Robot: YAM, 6 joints.
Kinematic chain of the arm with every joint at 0, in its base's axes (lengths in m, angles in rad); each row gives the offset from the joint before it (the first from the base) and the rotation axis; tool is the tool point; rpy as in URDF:
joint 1: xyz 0 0 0.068 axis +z
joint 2: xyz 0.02 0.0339 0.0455 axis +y
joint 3: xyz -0.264 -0.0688 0 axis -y
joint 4: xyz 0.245 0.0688 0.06 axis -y
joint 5: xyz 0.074 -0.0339 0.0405 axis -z
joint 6: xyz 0.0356 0 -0.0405 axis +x
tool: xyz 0 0 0 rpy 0 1.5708 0
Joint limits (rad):
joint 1: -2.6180..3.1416
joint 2: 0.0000..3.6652
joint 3: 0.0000..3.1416
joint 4: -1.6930..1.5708
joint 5: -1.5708..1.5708
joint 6: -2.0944..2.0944
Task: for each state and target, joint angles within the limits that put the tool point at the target. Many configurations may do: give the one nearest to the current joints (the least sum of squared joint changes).
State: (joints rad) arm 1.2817 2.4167 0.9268 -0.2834 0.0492 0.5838
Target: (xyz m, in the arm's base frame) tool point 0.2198 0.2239 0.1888
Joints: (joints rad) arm 0.8076 1.5949 0.9777 -0.4494 0.1143 0.5838
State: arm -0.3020 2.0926 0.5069 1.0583 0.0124 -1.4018
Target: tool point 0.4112 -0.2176 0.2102
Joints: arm -0.4849 2.1079 1.2287 1.0659 0.0235 -1.4018
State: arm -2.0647 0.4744 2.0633 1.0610 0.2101 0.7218
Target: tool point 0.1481 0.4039 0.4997
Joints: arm -1.9387 0.4707 2.2712 0.9495 0.1996 0.7218
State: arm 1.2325 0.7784 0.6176 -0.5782 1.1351 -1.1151
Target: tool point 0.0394 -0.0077 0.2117
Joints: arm 0.8306 0.0665 0.4268 -1.1938 1.2981 -1.1151
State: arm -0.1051 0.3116 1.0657 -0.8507 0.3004 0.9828
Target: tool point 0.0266 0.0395 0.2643
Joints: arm 0.7468 0.2169 0.6513 -1.0644 -0.3117 0.9828
